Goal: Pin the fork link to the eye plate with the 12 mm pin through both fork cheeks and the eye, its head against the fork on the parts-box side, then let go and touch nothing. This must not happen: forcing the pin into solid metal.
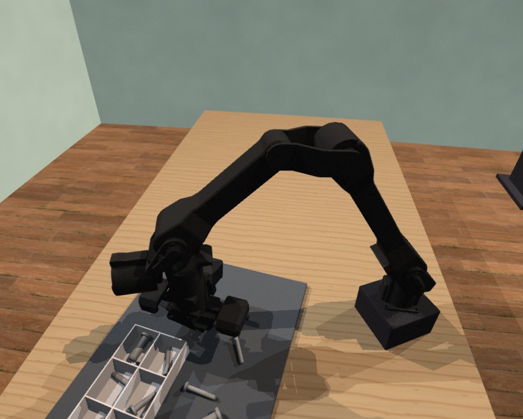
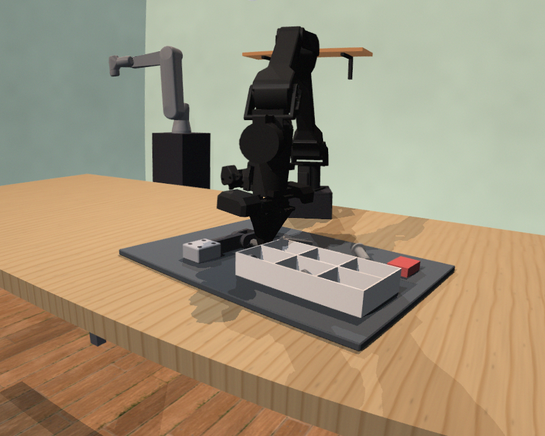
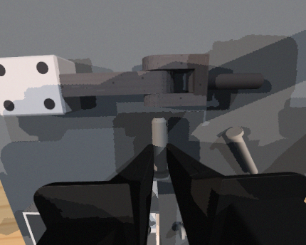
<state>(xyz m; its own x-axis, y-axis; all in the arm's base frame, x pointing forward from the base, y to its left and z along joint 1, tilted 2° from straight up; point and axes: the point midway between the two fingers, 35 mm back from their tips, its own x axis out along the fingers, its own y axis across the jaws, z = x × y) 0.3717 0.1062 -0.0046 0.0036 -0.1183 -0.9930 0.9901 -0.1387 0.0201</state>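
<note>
My gripper is now 3 cm above the thick pin and 1 cm to the left of it. The rest, counted from my hand: grey mounting block (8 cm ahead, 7 cm to the right, 3 cm below); dark bar (6 cm to the right, 3 cm below, 1 cm ahead); dark mat (5 cm below, 4 cm to the left, 1 cm ahead).
</note>
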